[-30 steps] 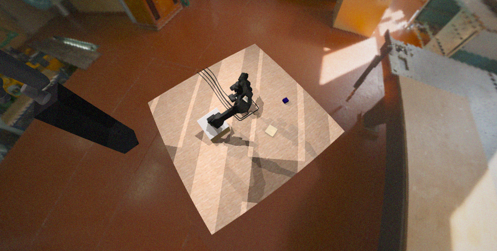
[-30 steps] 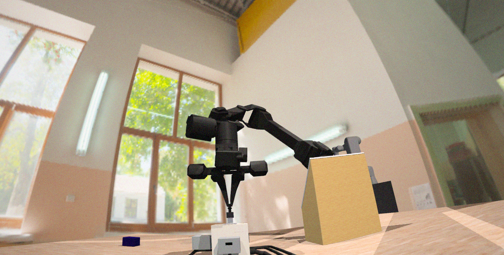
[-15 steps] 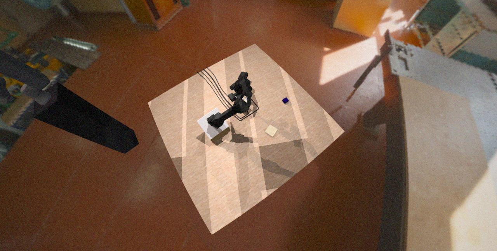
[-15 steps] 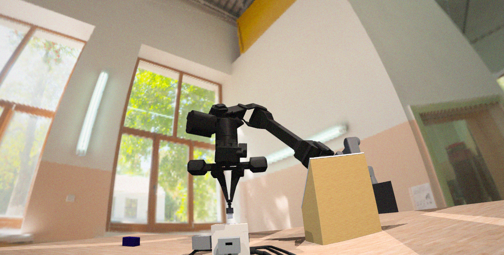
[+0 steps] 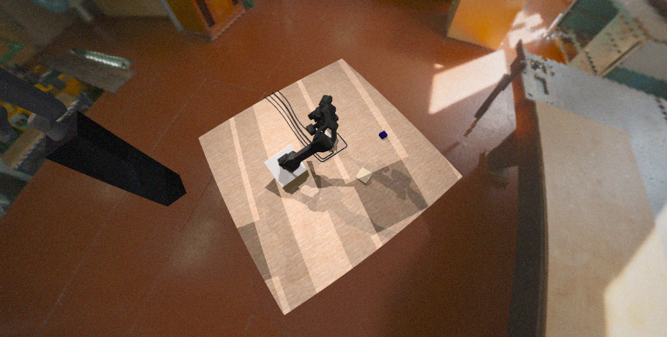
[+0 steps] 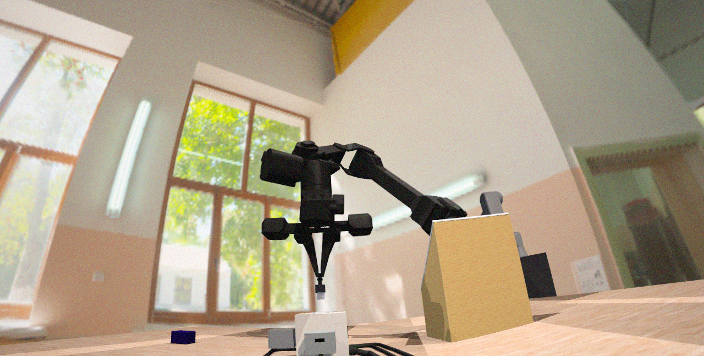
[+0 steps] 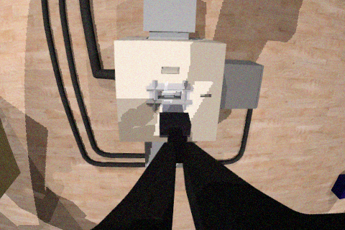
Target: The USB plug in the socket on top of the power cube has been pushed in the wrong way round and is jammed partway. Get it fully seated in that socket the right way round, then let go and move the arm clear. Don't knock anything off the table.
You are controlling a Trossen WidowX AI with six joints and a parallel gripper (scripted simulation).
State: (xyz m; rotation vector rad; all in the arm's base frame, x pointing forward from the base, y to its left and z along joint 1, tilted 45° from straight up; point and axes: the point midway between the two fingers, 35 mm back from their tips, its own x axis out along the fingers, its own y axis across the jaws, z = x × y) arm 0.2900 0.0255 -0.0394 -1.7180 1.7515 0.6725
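The black USB plug is 1 cm below my gripper tip. Also, from my gripper tip: flat square pad 4 cm ahead, 33 cm to the right, 13 cm below; blue block 32 cm ahead, 20 cm to the right, 12 cm below.
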